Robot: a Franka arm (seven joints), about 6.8 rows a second.
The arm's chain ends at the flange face. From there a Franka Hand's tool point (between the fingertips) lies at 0.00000 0.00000 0.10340 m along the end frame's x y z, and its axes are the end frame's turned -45 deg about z.
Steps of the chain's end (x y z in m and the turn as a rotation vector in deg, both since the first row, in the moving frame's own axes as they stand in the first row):
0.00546 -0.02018 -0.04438 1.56 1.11 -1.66
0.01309 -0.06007 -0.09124 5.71 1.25 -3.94
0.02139 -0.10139 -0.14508 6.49 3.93 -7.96
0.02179 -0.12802 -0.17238 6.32 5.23 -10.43
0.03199 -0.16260 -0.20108 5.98 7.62 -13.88
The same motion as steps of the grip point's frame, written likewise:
0.02153 -0.01103 -0.04444 0.32 1.89 -1.66
0.06040 -0.03920 -0.09178 3.15 4.92 -3.94
0.09981 -0.06074 -0.14598 1.81 7.37 -7.96
0.12041 -0.07783 -0.17344 0.77 8.17 -10.43
0.15495 -0.09238 -0.20255 -1.16 9.62 -13.88

